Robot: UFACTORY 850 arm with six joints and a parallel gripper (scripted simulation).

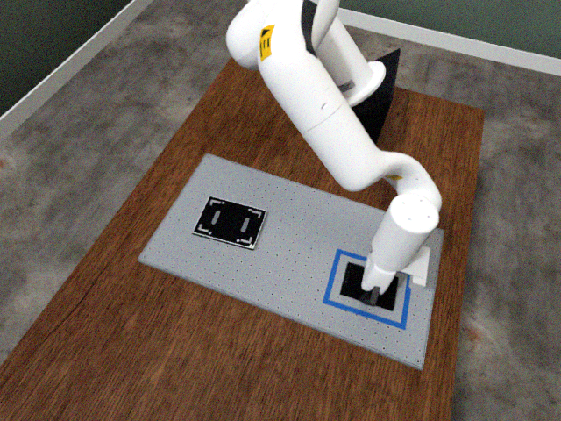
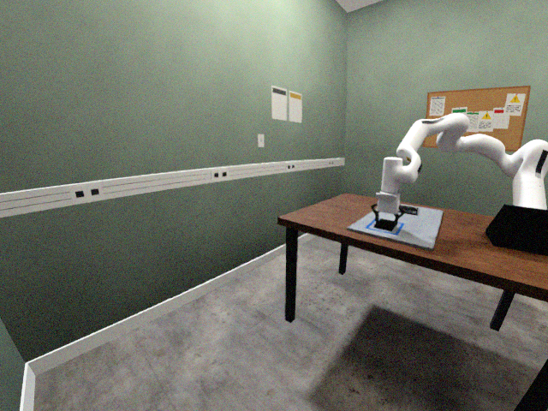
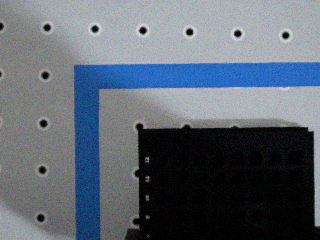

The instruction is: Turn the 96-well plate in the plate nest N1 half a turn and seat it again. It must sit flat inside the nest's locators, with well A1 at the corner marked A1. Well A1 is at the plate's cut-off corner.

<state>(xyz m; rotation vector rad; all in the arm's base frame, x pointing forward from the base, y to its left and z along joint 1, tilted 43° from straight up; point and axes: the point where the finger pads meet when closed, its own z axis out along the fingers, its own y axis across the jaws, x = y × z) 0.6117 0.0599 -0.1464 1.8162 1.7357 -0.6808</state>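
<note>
My gripper is now 1 cm above the black 96-well plate. The rest, counted from my hand: plate nest N1: 38 cm to the right, 7 cm behind, 1 cm below.
</note>
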